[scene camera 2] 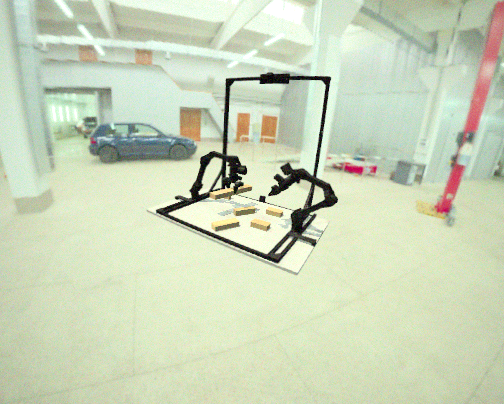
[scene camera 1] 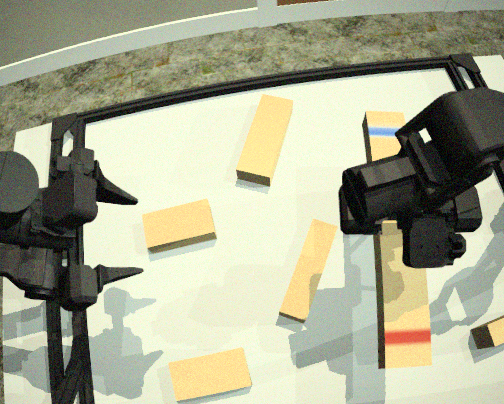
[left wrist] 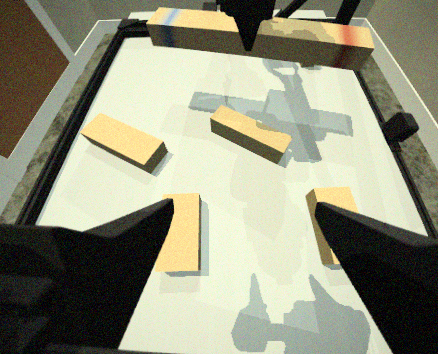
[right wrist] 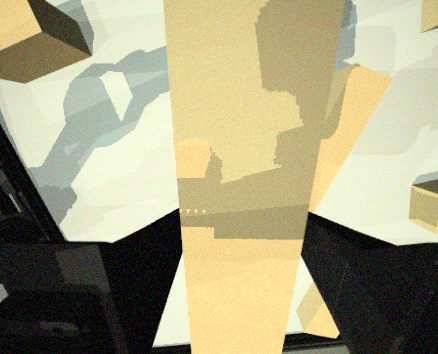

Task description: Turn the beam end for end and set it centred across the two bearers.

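Observation:
The long beam has a blue band near one end, at the top in scene camera 1, and a red band near the other, at the bottom. My right gripper is shut on its middle and holds it level above the table. Two short, wide blocks, one upper and one lower, lie roughly parallel and look like the bearers. My left gripper is open and empty, above the table left of the beam.
A longer block lies at the upper middle. A narrow block lies left of the beam. Another block shows at the right edge. A black frame borders the table.

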